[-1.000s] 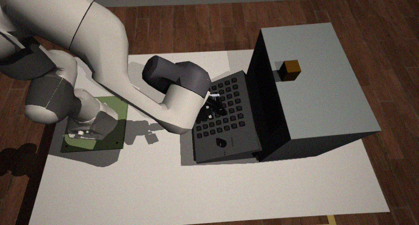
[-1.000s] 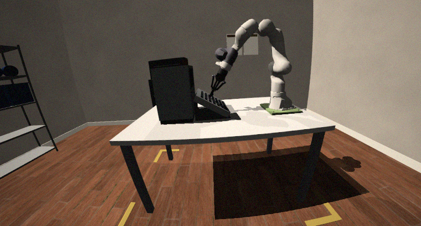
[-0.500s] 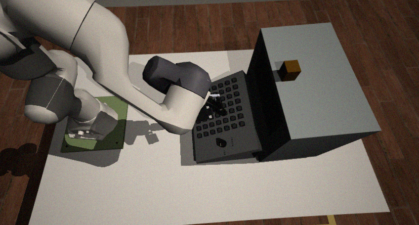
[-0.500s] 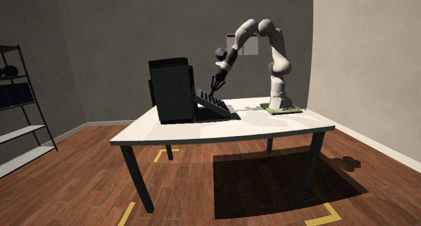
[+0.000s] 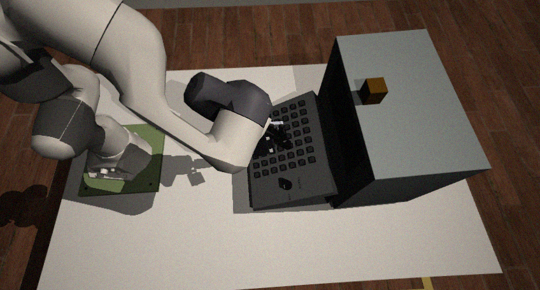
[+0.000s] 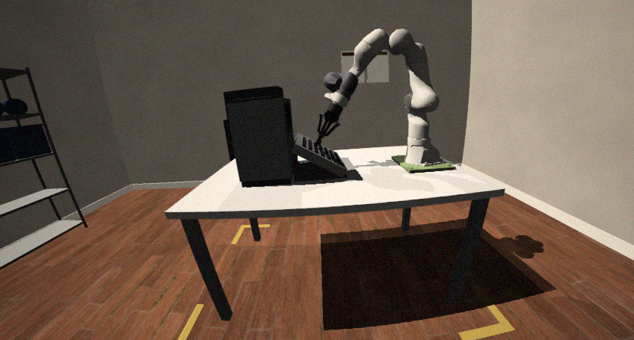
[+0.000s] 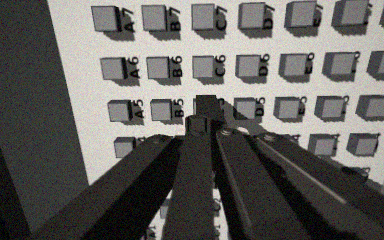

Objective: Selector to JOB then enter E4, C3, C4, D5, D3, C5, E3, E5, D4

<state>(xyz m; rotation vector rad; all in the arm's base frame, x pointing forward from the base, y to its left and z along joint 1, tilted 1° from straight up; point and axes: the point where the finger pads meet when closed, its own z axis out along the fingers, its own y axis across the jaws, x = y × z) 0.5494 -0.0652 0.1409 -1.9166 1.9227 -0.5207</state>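
The key C5 is 30 mm below my hand and 20 mm ahead of it. Also, from my hand: a5 key 80 mm ahead, 10 mm above; then c6 key 30 mm to the right, 30 mm below, 20 mm ahead; then sloped keypad 80 mm below, 20 mm to the right, 20 mm ahead.
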